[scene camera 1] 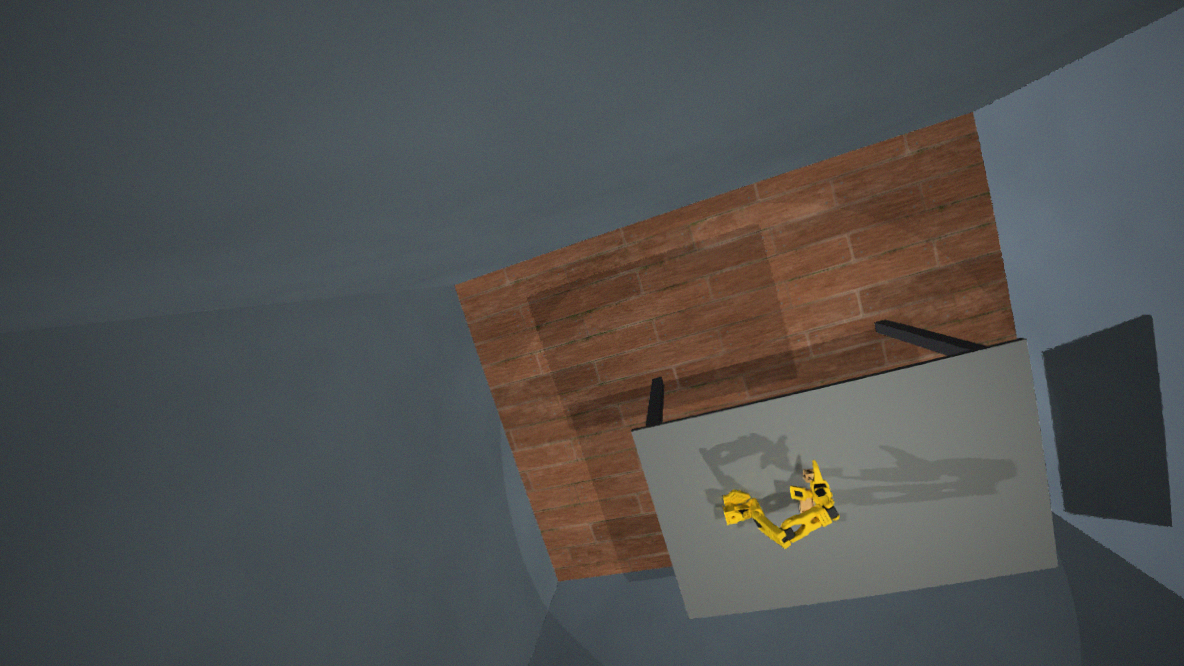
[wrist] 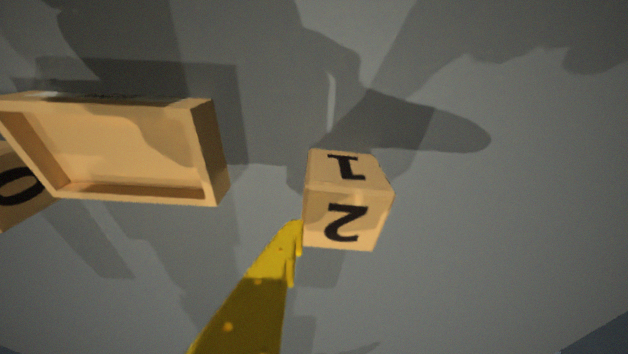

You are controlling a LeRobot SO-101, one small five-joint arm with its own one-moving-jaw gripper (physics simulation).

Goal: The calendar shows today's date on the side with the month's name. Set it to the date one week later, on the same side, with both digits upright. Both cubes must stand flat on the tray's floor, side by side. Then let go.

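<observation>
A tan cube sits outside the tray. In the wrist view a 2 shows on its near face and a 1 on the face above, both upside down in the picture. The wooden tray is at the left, and no cube shows inside its visible part. A second cube with a 0 is partly hidden behind the tray's lower left edge. My gripper is open and holds nothing. One notched jaw shows, its tip at the 1-2 cube's lower left side; the other jaw is outside the wrist view.
The grey table carries the yellow arm, whose base is left of the tray. Broad shadows fall across the table around the tray and cube. The table's rear edge borders the wooden floor in the scene view.
</observation>
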